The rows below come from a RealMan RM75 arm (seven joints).
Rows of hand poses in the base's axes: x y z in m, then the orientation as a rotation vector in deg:
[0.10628 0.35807 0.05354 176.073 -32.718 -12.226]
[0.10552 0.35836 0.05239 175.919 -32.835 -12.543]
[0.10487 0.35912 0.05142 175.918 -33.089 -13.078]
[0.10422 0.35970 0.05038 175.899 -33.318 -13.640]
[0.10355 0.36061 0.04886 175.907 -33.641 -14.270]
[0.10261 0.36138 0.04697 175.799 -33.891 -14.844]
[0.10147 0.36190 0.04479 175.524 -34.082 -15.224]
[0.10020 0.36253 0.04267 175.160 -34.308 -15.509]
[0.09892 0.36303 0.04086 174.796 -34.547 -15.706]
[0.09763 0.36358 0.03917 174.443 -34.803 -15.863]
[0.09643 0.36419 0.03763 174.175 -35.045 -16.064]
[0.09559 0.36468 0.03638 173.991 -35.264 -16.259]
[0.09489 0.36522 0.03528 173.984 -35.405 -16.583]
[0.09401 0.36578 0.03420 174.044 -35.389 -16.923]
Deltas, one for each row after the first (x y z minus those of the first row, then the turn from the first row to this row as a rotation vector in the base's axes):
[-0.00076 0.00029 -0.00115 -0.074 0.225 -0.085]
[-0.00141 0.00105 -0.00212 0.059 0.544 -0.251]
[-0.00206 0.00163 -0.00316 0.179 0.884 -0.403]
[-0.00273 0.00254 -0.00468 0.352 1.255 -0.613]
[-0.00367 0.00331 -0.00657 0.396 1.620 -0.783]
[-0.00481 0.00383 -0.00875 0.235 1.908 -0.923]
[-0.00608 0.00446 -0.01087 -0.025 2.157 -1.090]
[-0.00736 0.00496 -0.01268 -0.299 2.353 -1.265]
[-0.00865 0.00551 -0.01437 -0.567 2.521 -1.451]
[-0.00985 0.00612 -0.01591 -0.747 2.697 -1.624]
[-0.01069 0.00661 -0.01716 -0.850 2.851 -1.777]
[-0.01139 0.00715 -0.01826 -0.769 3.045 -1.870]
[-0.01227 0.00771 -0.01934 -0.643 3.240 -1.859]

